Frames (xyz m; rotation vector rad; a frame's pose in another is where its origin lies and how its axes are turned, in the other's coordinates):
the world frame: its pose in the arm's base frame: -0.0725 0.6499 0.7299 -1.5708 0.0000 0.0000
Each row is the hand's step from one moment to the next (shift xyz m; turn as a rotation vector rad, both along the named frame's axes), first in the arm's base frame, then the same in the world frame.
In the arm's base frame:
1: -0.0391 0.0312 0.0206 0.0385 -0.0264 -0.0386
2: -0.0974 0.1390 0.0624 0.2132 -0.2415 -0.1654
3: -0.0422 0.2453 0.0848 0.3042 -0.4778 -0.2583
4: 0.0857 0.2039 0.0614 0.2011 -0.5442 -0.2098
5: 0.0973 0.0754 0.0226 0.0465 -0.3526 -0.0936
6: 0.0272 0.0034 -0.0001 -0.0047 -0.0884 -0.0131
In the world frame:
1: -0.0391 -0.0206 0.0312 0.0385 0.0386 -0.0264
2: -0.0974 -0.0624 0.1390 0.2132 0.1654 -0.2415
3: -0.0422 -0.0848 0.2453 0.3042 0.2583 -0.4778
4: 0.0857 -0.0614 0.2039 0.2011 0.2098 -0.5442
5: 0.0973 -0.0226 0.0754 0.0465 0.0936 -0.3526
6: 0.0272 0.0001 0.0034 -0.0047 0.0131 -0.0884

